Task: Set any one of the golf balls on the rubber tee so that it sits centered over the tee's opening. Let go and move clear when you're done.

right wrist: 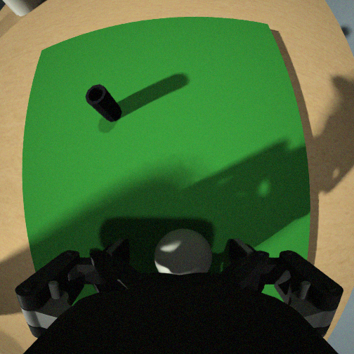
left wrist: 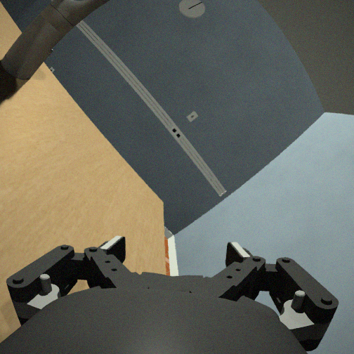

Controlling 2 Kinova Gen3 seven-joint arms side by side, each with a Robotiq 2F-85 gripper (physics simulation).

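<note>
The black rubber tee stands upright on the green mat in the upper left of the right wrist view, its open top bare. A white golf ball lies in shade at the bottom middle of that view, between the spread fingers of my right gripper; its lower part is hidden by the gripper body. The right gripper is open. My left gripper is open and empty, and no tee or ball shows in the left wrist view.
The wooden table lies around the mat and ends at an edge in the left wrist view. A grey arm part shows at the upper left there. Shadows of the right arm and gripper fall across the mat.
</note>
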